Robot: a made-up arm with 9 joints.
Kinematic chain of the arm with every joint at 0, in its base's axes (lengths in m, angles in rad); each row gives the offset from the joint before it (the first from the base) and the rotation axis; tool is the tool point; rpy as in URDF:
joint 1: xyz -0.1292 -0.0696 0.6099 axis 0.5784 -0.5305 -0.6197
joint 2: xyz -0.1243 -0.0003 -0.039 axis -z
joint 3: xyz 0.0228 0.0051 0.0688 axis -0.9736 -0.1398 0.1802
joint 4: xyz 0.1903 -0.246 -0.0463 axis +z
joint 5: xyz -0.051 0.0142 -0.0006 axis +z
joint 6: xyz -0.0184 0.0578 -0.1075 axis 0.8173 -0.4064 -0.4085
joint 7: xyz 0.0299 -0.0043 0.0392 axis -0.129 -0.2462 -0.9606
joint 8: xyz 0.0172 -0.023 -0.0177 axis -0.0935 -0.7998 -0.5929
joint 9: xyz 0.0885 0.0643 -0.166 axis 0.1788 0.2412 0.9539
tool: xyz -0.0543 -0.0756 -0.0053 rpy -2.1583 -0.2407 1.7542
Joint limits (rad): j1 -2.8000..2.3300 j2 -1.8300..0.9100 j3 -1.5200..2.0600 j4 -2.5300..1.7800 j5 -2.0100..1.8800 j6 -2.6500..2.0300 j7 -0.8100..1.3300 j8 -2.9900..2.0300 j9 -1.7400..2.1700
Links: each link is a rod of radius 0.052 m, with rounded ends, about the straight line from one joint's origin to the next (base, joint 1, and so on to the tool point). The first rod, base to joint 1, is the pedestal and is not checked.
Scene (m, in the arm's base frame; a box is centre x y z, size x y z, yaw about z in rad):
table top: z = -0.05
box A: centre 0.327 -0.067 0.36 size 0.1 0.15 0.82 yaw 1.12
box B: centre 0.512 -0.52 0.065 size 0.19 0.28 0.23 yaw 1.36
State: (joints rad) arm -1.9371 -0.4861 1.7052 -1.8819 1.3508 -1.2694 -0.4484 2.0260 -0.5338
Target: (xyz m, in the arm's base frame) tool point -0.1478 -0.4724 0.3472
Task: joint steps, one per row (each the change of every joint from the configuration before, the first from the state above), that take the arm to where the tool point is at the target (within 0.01 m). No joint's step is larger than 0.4 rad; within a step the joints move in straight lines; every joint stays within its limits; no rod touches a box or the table.
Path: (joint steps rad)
1: 0.3561 -0.0442 0.0283 -0.0810 -0.2508 0.0151 0.0248 -0.0025 -0.0804
2: 0.3561 -0.0443 0.0283 -0.0810 -0.2507 0.0152 0.0249 -0.0024 -0.0804
3: 0.3561 -0.0442 0.0283 -0.0810 -0.2508 0.0151 0.0248 -0.0025 -0.0804
4: 0.3561 -0.0443 0.0284 -0.0810 -0.2508 0.0151 0.0249 -0.0024 -0.0804
5: 0.3561 -0.0442 0.0283 -0.0811 -0.2507 0.0152 0.0248 -0.0025 -0.0804
6: 0.3561 -0.0443 0.0283 -0.0810 -0.2508 0.0151 0.0249 -0.0024 -0.0804
7: 0.3561 -0.0442 0.0283 -0.0810 -0.2507 0.0151 0.0248 -0.0025 -0.0804
8: 0.3561 -0.0443 0.0283 -0.0810 -0.2508 0.0152 0.0249 -0.0025 -0.0804
9: -0.2215 0.2932 -0.3661 0.1507 0.3843 -0.1044 -0.1121 -0.1036 0.0380
10: -0.2216 0.2931 -0.3662 0.1507 0.3844 -0.1043 -0.1121 -0.1036 0.0381
11: -0.2215 0.2931 -0.3662 0.1506 0.3843 -0.1043 -0.1120 -0.1035 0.0381
12: -0.2215 0.2932 -0.3661 0.1507 0.3844 -0.1044 -0.1121 -0.1036 0.0380
13: -0.2215 0.2931 -0.3662 0.1507 0.3843 -0.1043 -0.1121 -0.1036 0.0381

